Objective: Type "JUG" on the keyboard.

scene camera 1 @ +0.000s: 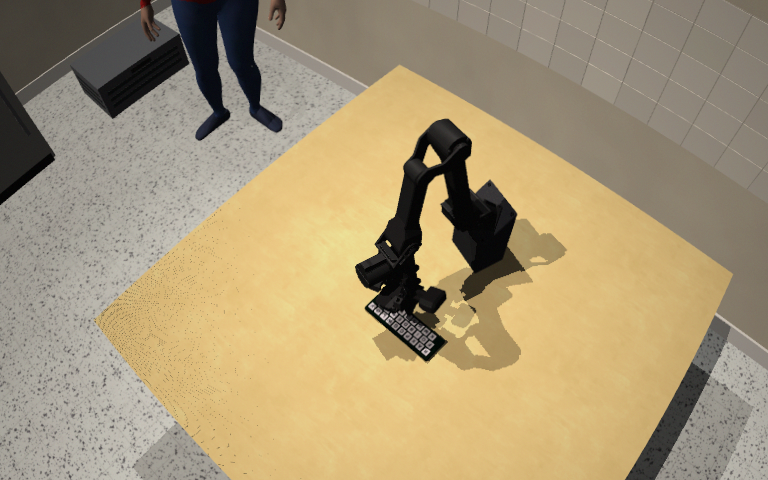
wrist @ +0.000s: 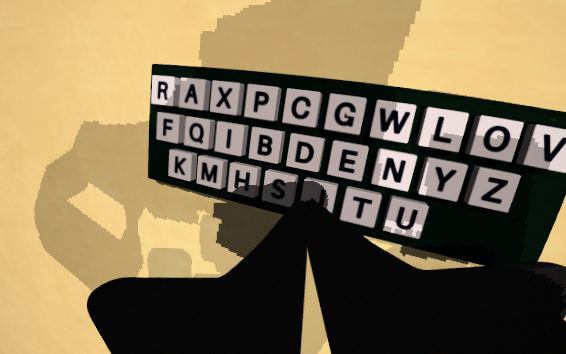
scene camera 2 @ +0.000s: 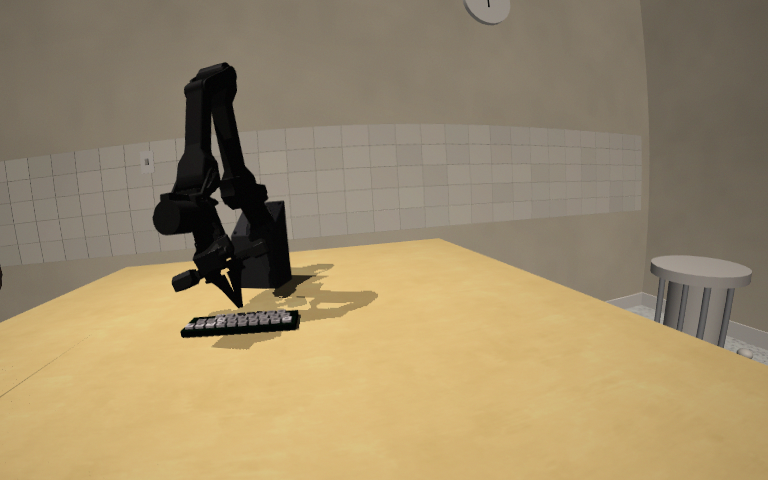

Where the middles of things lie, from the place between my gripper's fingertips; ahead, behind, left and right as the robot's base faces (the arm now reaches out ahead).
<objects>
My hand is 2 cm short of the keyboard [scene camera 2: 251, 322], 2 cm above it and 1 cm to the left of it. From my hand the other things lie so: key [wrist: 406, 217] 4 cm to the right, 1 cm below, 1 cm behind.
</objects>
